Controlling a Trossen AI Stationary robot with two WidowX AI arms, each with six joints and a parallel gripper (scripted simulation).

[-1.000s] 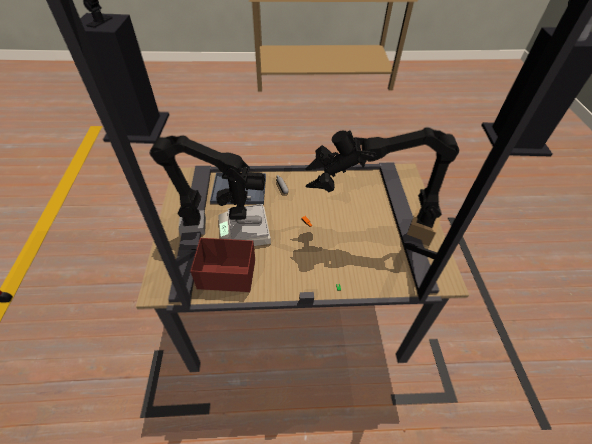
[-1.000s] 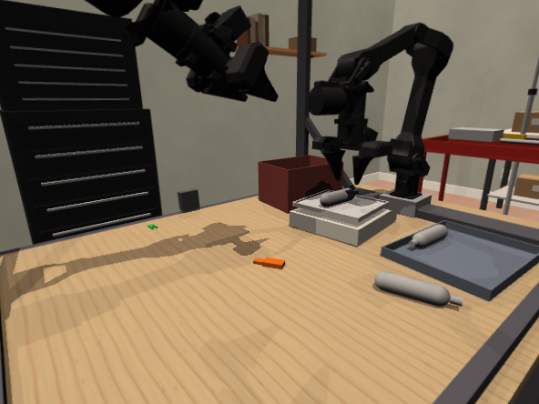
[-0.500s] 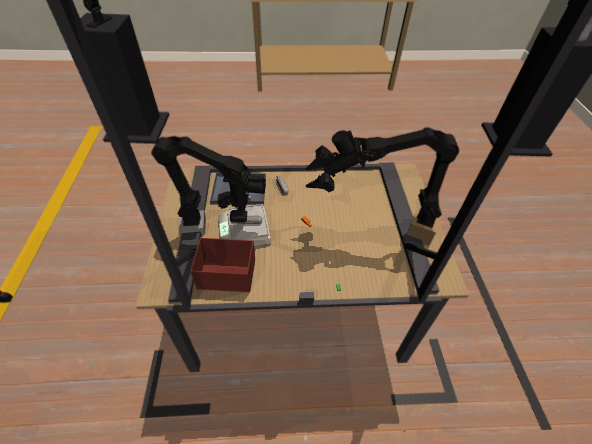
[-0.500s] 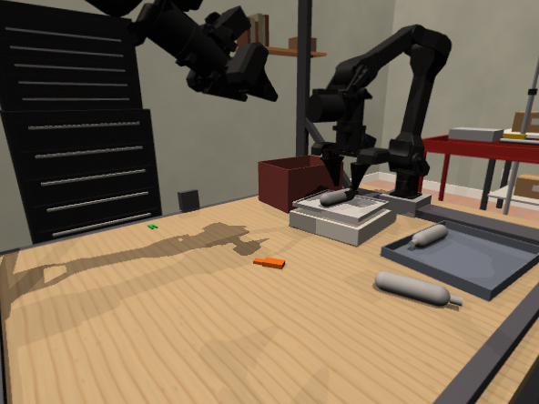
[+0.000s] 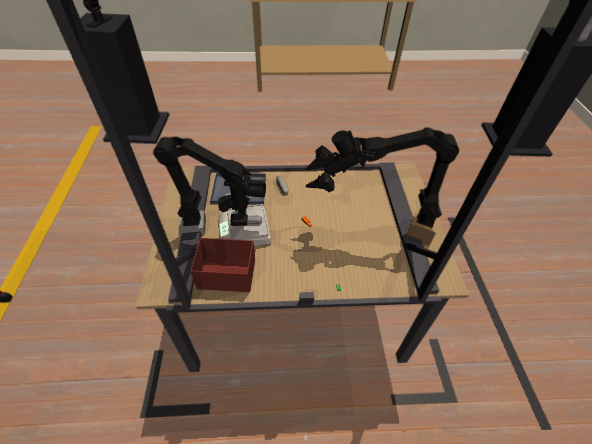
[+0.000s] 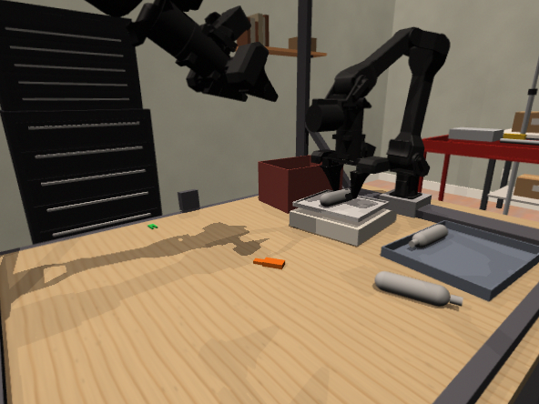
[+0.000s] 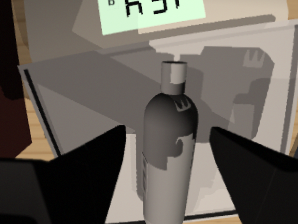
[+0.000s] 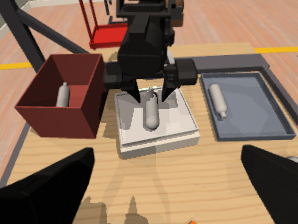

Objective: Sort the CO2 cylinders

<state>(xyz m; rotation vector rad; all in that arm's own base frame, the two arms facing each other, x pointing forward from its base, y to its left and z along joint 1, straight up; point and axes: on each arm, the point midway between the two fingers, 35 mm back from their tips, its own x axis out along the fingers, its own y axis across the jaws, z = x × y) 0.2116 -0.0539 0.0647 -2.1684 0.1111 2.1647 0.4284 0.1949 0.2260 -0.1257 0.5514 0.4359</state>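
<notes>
The red scrap bin is 21 cm behind my left hand, 4 cm to the left of it and 7 cm below it. From my left hand the other things lie so: grey tray (25 cm ahead, 5 cm to the left, 10 cm below); then small orange piece (6 cm ahead, 27 cm to the right, 10 cm below); then small green piece (26 cm behind, 39 cm to the right, 10 cm below).
</notes>
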